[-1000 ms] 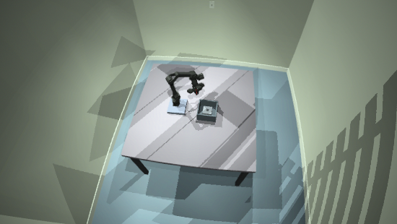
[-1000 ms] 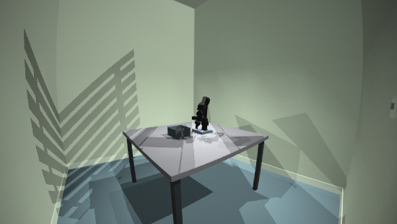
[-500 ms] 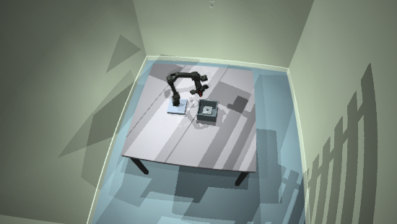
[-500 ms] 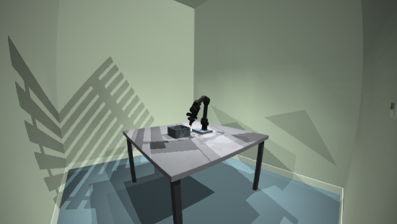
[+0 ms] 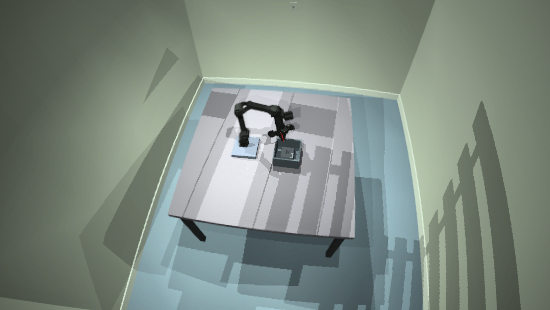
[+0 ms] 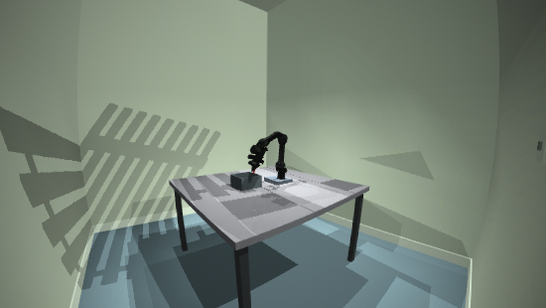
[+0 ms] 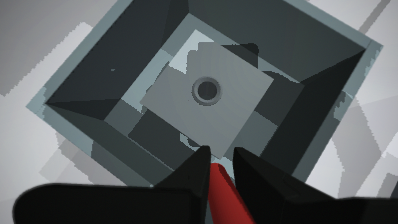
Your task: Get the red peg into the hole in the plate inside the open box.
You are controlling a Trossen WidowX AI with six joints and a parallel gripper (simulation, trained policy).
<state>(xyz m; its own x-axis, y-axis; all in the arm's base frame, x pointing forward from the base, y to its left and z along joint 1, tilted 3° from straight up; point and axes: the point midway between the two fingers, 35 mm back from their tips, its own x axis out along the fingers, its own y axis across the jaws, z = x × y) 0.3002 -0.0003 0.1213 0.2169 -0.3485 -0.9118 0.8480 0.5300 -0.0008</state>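
Right now my gripper tip is 10 mm past the red peg, 20 mm to the right of it and 20 mm below it. Also, from my gripper tip: box (40 mm ahead, 40 mm to the right, 100 mm below); then plate (40 mm ahead, 40 mm to the right, 80 mm below).
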